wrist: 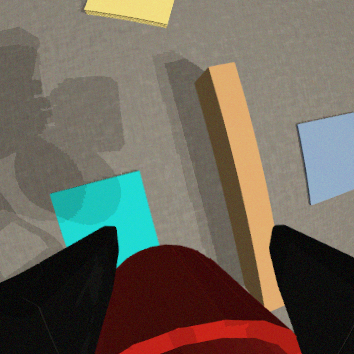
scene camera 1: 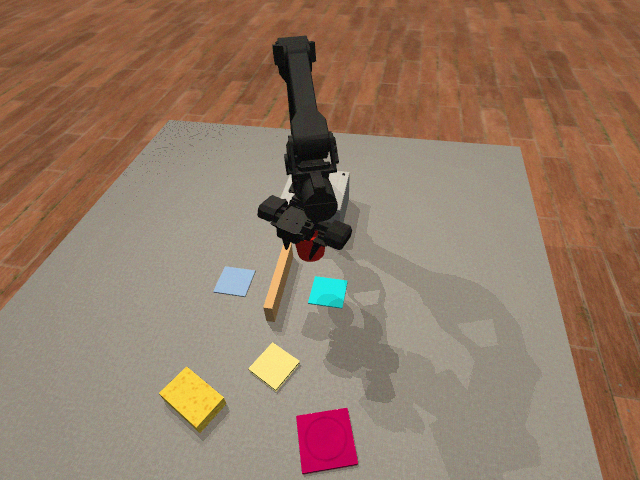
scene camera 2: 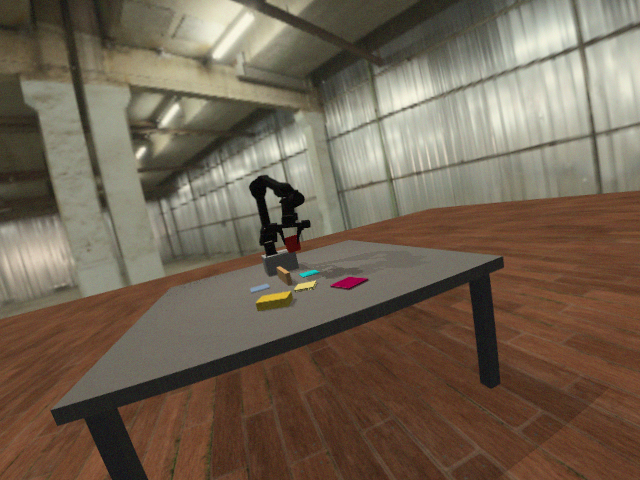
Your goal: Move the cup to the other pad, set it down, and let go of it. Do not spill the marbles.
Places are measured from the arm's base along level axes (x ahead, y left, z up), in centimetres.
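Where they show: gripper, fingertip midpoint: (wrist: 195, 238) (scene camera 1: 298, 253) (scene camera 2: 291, 244); arm's base at its link origin: (scene camera 2: 271, 254).
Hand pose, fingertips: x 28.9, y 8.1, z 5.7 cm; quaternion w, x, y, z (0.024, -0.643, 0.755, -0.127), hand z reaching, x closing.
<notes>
Things, the pixels of their top centre, and the offset from my fingertips. "pt": a spot on its surface instead.
- red cup at its top centre: (scene camera 1: 309, 228) (scene camera 2: 290, 235) dy +1.3, dx -4.4, dz +3.6 cm
- cyan pad at its top centre: (wrist: 105, 227) (scene camera 1: 328, 291) (scene camera 2: 309, 273) dy +5.4, dx -3.0, dz -15.4 cm
- blue pad at its top centre: (wrist: 335, 156) (scene camera 1: 234, 280) (scene camera 2: 259, 287) dy -18.1, dx -0.7, dz -15.4 cm
- upright wooden bar at a spot on its surface: (wrist: 245, 175) (scene camera 1: 278, 279) pt dy -5.8, dx +0.1, dz -10.3 cm
- yellow note pad at its top centre: (scene camera 1: 274, 364) (scene camera 2: 305, 284) dy -0.7, dx +18.6, dz -14.6 cm
- yellow sponge at its top centre: (scene camera 1: 191, 395) (scene camera 2: 273, 296) dy -13.7, dx +29.4, dz -12.7 cm
- magenta square at a spot on its surface: (scene camera 1: 326, 440) (scene camera 2: 349, 281) pt dy +13.5, dx +30.2, dz -14.9 cm
My gripper (scene camera 1: 300, 249) (scene camera 2: 293, 238) (wrist: 195, 238) is shut on the red cup (scene camera 1: 309, 250) (scene camera 2: 293, 243) (wrist: 170, 290) and holds it in the air. In scene camera 1 the cup shows behind the cyan pad (scene camera 1: 328, 292) (scene camera 2: 309, 273) (wrist: 107, 207), close to the far end of the wooden bar. In the wrist view the cup's near part is cut off by the frame's lower edge, and marbles do not show. The blue pad (scene camera 1: 235, 281) (scene camera 2: 260, 288) (wrist: 330, 157) lies flat on the other side of the bar.
The upright wooden bar (scene camera 1: 279, 284) (scene camera 2: 283, 275) (wrist: 245, 175) stands between the two pads. A yellow note pad (scene camera 1: 274, 365) (scene camera 2: 305, 285) (wrist: 130, 9), a yellow sponge (scene camera 1: 192, 397) (scene camera 2: 274, 300) and a magenta square (scene camera 1: 326, 440) (scene camera 2: 349, 282) lie farther from the arm's base.
</notes>
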